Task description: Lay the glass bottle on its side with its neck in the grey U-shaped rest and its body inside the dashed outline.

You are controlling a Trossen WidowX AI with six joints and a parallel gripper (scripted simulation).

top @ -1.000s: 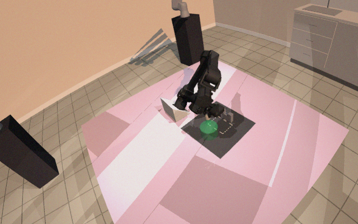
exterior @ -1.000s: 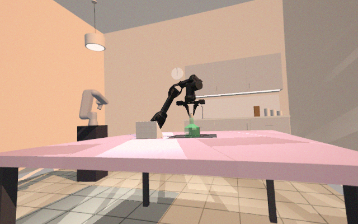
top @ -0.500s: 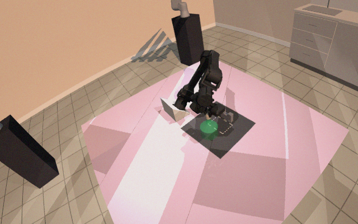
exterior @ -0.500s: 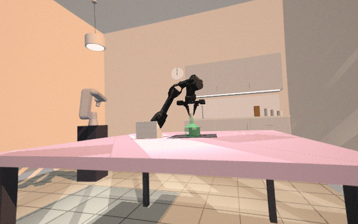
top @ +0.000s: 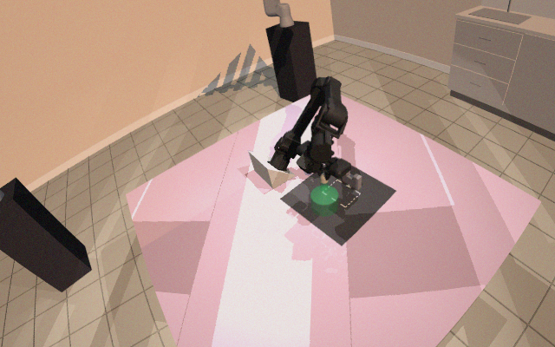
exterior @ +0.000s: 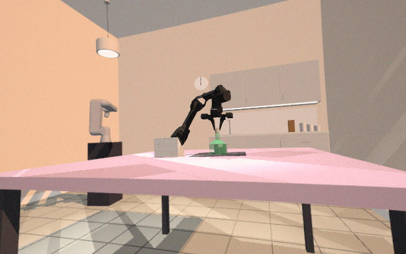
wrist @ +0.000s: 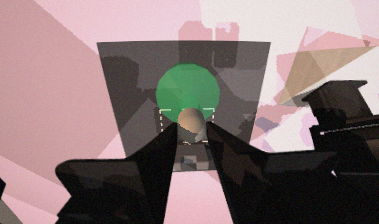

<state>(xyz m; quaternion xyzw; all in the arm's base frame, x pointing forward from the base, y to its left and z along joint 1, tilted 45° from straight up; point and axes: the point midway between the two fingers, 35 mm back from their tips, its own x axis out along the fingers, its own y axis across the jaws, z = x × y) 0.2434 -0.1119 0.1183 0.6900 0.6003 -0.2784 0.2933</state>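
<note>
Right now the green glass bottle is 50 mm below my gripper tip. From my gripper tip the other things lie so: dark mat 140 mm below, 70 mm to the left.
</note>
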